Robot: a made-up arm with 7 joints. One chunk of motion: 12 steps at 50 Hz.
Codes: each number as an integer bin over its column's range. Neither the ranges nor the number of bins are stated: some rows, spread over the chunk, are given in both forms.
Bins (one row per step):
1: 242 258 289 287 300 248 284
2: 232 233 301 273 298 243 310
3: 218 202 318 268 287 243 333
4: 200 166 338 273 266 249 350
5: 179 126 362 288 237 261 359
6: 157 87 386 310 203 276 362
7: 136 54 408 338 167 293 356
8: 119 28 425 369 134 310 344
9: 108 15 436 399 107 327 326
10: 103 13 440 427 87 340 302
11: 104 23 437 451 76 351 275
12: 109 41 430 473 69 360 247
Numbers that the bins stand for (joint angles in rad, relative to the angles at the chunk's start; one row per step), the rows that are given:
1: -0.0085 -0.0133 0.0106 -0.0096 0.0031 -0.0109 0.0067
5: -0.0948 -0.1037 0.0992 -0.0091 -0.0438 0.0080 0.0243
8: -0.1770 -0.1708 0.1757 0.0305 -0.1204 0.0789 0.0208
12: -0.1907 -0.1619 0.1817 0.0814 -0.1687 0.1513 -0.0020
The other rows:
2: -0.0222 -0.0304 0.0252 -0.0164 0.0016 -0.0181 0.0128
3: -0.0414 -0.0516 0.0458 -0.0189 -0.0066 -0.0181 0.0182
4: -0.0660 -0.0763 0.0701 -0.0164 -0.0222 -0.0094 0.0222
6: -0.1249 -0.1304 0.1283 0.0017 -0.0690 0.0297 0.0250
7: -0.1537 -0.1530 0.1550 0.0154 -0.0958 0.0543 0.0236
9: -0.1921 -0.1797 0.1890 0.0452 -0.1404 0.1035 0.0166
10: -0.1989 -0.1811 0.1939 0.0589 -0.1553 0.1224 0.0109
11: -0.1975 -0.1742 0.1902 0.0706 -0.1635 0.1383 0.0046

